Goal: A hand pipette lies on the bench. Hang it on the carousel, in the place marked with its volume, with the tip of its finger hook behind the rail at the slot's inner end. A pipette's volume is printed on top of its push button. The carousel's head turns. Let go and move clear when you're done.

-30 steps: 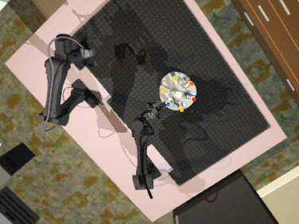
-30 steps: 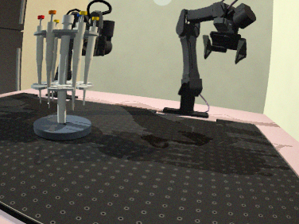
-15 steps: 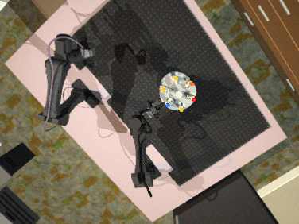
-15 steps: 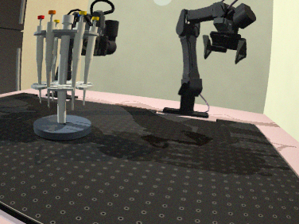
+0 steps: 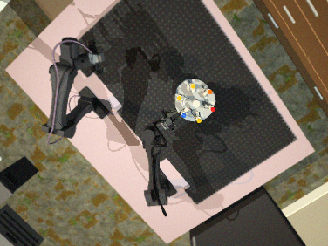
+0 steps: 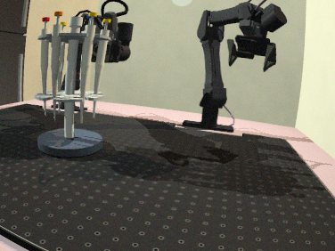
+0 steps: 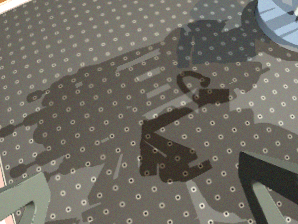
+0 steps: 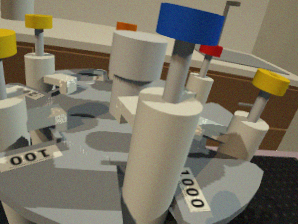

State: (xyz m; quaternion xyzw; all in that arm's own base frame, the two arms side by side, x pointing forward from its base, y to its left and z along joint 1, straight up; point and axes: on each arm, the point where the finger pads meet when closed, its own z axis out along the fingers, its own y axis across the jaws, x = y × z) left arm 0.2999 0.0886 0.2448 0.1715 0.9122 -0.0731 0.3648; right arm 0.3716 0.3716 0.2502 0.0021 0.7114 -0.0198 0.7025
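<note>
Now: right hand 20 mm above the pipette and 10 mm short of it.
</note>
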